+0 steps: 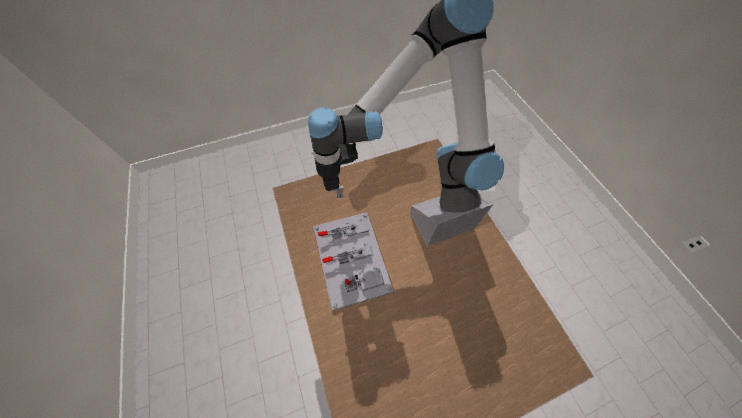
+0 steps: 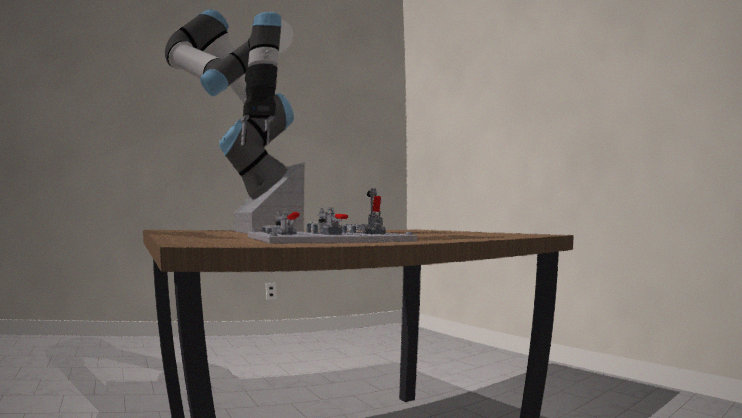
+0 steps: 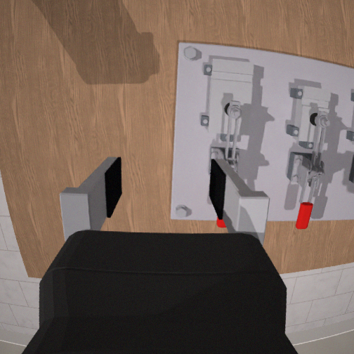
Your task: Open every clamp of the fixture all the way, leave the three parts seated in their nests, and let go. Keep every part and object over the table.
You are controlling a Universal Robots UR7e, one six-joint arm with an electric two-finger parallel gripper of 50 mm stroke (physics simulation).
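Frame: origin at the arm's base, x up, y ahead, z left, level; metres.
Where they show: gripper, fingertip midpoint: [image 1: 338, 190] [image 2: 254, 145]; arm's base, origin of the base link: [image 1: 460, 203] [image 2: 269, 184].
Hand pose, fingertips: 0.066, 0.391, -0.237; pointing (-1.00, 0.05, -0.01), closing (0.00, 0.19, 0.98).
Things, the pixels of their top centre, and the offset from my fingertips, as dx, dy, dz.
- fixture plate, middle of its top: [image 2: 327, 233] [image 1: 351, 256] -0.206, +0.051, +0.176
- far clamp, middle of its top: [image 2: 286, 210] [image 1: 336, 228] -0.152, +0.054, +0.063
- middle clamp, middle of its top: [image 2: 331, 207] [image 1: 342, 253] -0.144, +0.079, +0.170
- part, middle of its top: [image 2: 361, 224] [image 1: 370, 278] -0.185, +0.028, +0.294
The fixture plate [image 1: 340, 300] [image 2: 337, 238] [image 3: 192, 175] lies on the table. The far clamp [image 1: 340, 231] [image 2: 284, 223] [image 3: 231, 135] and the middle clamp [image 1: 345, 256] [image 2: 328, 222] [image 3: 316, 165] have arms down over their parts, with red handles stretched outward. The near clamp [image 1: 351, 283] [image 2: 374, 218] stands with arm and handle raised. The far part [image 3: 230, 80], middle part [image 3: 316, 95] and near part [image 1: 373, 277] sit in their nests. My gripper [image 1: 334, 194] [image 2: 255, 142] [image 3: 165, 176] is open and empty, high above the table by the plate's far end. Its right finger partly hides the far clamp.
The wooden table [image 1: 519, 358] [image 2: 363, 255] [image 3: 60, 150] carries the plate. The arm's grey wedge-shaped base [image 1: 446, 225] [image 2: 290, 199] stands beside the plate. Bolt heads [image 3: 190, 52] [image 3: 182, 210] stick up at the plate's corners.
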